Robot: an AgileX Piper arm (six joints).
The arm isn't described. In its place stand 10 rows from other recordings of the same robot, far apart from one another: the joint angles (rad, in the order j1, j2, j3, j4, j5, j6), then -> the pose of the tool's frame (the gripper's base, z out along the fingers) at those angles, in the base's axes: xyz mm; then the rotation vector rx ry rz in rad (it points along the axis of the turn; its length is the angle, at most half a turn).
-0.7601, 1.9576, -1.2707, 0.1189, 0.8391, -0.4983 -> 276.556 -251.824 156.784 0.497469 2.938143 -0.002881
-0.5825, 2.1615, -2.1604, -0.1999, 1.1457, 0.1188 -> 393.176 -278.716 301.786 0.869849 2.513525 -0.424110
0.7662, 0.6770, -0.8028, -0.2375, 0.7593, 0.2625 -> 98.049 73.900 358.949 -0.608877 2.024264 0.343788
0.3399, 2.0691, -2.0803, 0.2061, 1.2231, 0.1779 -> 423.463 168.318 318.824 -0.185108 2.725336 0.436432
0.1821, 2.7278, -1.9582, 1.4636, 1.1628, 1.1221 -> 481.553 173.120 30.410 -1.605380 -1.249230 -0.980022
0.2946, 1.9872, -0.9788, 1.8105, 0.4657, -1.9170 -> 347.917 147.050 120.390 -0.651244 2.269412 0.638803
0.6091, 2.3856, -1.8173, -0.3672, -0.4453, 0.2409 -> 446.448 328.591 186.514 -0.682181 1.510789 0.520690
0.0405, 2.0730, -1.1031, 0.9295, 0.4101, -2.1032 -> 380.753 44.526 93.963 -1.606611 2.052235 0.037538
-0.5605, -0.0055, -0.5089, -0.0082, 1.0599, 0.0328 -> -6.037 3.020 279.845 0.598531 1.956567 -0.341294
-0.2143, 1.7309, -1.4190, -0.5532, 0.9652, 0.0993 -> 352.008 -116.842 287.596 0.110157 2.703616 -0.739611
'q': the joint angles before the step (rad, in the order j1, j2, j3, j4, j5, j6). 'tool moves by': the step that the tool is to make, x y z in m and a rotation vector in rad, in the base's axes. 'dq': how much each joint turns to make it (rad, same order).
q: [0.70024, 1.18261, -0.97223, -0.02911, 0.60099, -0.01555]
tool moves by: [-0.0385, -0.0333, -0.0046, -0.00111, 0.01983, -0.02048]
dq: [0.00004, -0.18670, 0.12909, -0.00890, 0.07410, 0.02826]
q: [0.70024, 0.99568, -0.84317, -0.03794, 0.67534, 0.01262]
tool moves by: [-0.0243, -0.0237, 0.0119, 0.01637, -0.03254, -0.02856]
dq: [-0.00009, -0.13526, 0.02300, -0.03612, 0.07831, 0.03694]
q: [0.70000, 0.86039, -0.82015, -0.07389, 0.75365, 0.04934]
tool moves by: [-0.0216, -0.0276, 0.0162, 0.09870, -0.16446, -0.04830]
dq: [-0.03995, -0.16675, 0.04124, -0.04050, -0.06362, 0.01744]
